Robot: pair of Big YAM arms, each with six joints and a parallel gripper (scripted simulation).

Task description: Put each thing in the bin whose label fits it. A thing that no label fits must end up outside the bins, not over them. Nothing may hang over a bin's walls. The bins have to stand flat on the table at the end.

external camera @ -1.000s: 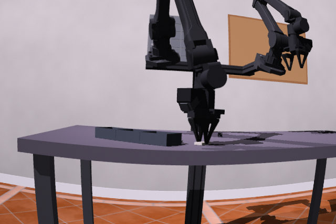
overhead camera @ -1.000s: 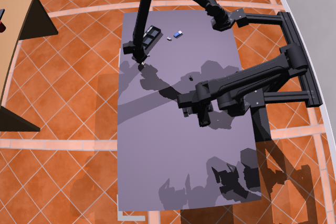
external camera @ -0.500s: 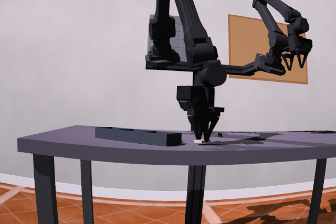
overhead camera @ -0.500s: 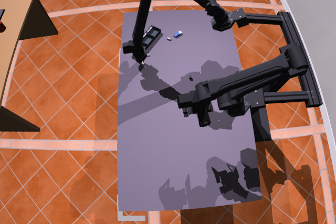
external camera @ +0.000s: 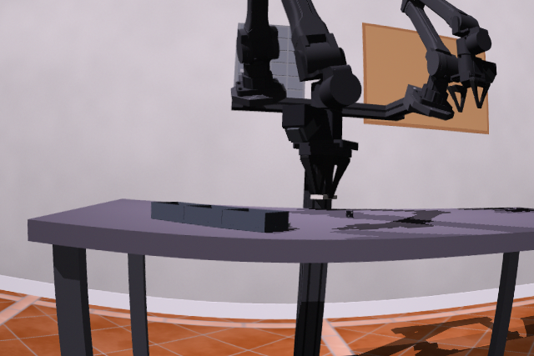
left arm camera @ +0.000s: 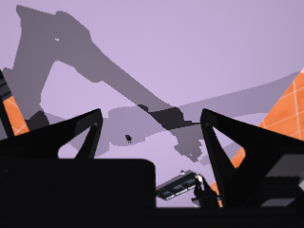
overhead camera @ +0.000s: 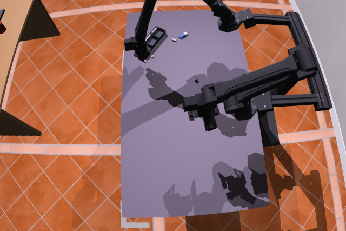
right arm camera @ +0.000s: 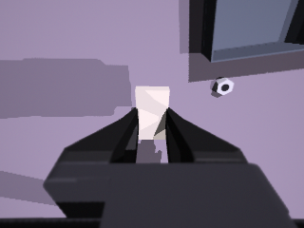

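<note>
My right hand is 4 cm past the bin row, 19 cm to the left of it and 5 cm above it. From my right hand the other things lie so: white card: 1 cm below.
</note>
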